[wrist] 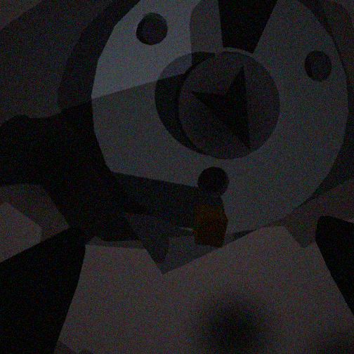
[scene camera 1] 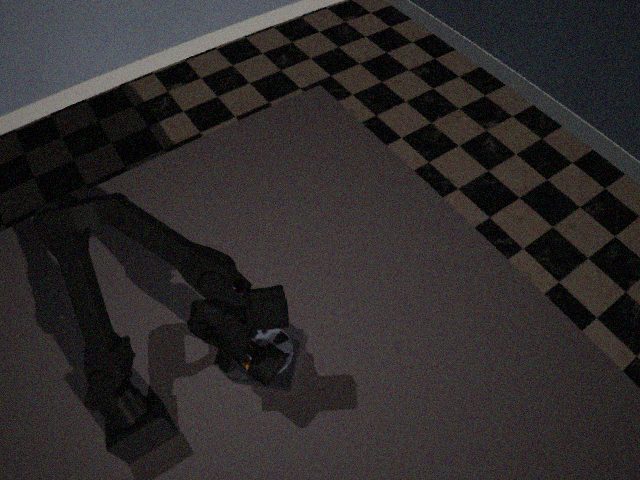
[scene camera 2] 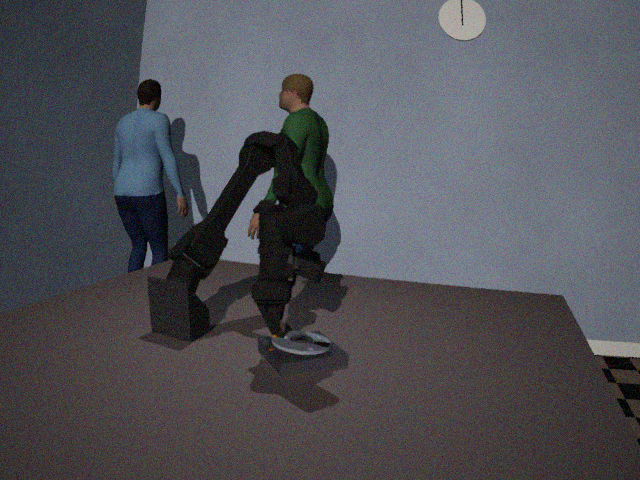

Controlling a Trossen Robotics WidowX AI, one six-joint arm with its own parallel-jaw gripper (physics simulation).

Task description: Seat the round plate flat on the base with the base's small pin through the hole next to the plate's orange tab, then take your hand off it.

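Places are measured from the arm's base along level axes (x ahead, y left, z up), in metres.
Pixels of known places: gripper, fingertip midpoint: (scene camera 1: 244,359) (scene camera 2: 277,327); arm's base, origin of the base link: (scene camera 1: 131,421) (scene camera 2: 176,292).
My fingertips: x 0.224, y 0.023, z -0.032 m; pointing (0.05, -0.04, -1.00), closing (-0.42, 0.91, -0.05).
Ahead of a thing's pixels: the offset from my fingertips to its top centre. "spot": to the spot under its first point. Level surfaces: height alone.
The pale round plate @[dy +0.007, dx +0.047, dz +0.001 m] (scene camera 1: 289,356) (scene camera 2: 302,349) (wrist: 310,130) lies over the dark square base @[dy +0.006, dx +0.046, dz -0.016 m] (scene camera 1: 281,383) (scene camera 2: 294,363) (wrist: 187,254). The base's round hub (wrist: 265,120) shows through the plate's middle hole, with a dark gap at its left. The plate's orange tab @[dy -0.003, dx +0.002, dz +0.001 m] (scene camera 1: 247,363) (scene camera 2: 275,336) (wrist: 210,225) is at the near edge in the wrist view. The hole (wrist: 213,181) beside it looks dark; no pin can be made out. I cannot tell whether the plate lies fully flat. My gripper (scene camera 2: 283,333) (wrist: 202,234) is open and empty, its fingers near the tab side.
A small orange mark @[spot: dy -0.037, dx +0.010, dz -0.030 m] (scene camera 2: 271,349) shows on the base's left side. The arm's box-like mount (scene camera 2: 170,310) stands on the table @[dz -0.054 m] (scene camera 1: 387,284) (scene camera 2: 439,387). Two people, in blue (scene camera 2: 139,155) and green (scene camera 2: 312,155), stand beyond the table. Arm shadows darken the plate.
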